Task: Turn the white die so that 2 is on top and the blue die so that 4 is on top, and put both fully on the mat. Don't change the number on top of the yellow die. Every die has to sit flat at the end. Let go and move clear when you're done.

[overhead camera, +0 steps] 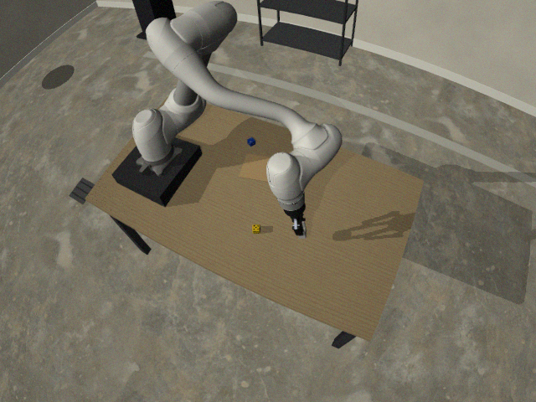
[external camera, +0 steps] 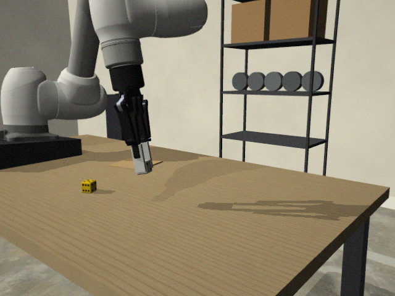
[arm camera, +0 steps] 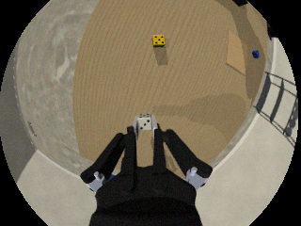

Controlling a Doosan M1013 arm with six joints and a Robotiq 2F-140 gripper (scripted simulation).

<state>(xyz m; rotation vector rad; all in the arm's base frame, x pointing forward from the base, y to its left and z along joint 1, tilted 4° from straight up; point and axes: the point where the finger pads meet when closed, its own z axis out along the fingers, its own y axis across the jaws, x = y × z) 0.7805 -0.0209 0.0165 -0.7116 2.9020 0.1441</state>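
Now: the white die 2 cm below my hand. Also, from my hand: blue die (46 cm behind, 34 cm to the left, 10 cm below); then mat (36 cm behind, 23 cm to the left, 12 cm below); then yellow die (19 cm behind, 10 cm below, 4 cm to the right).
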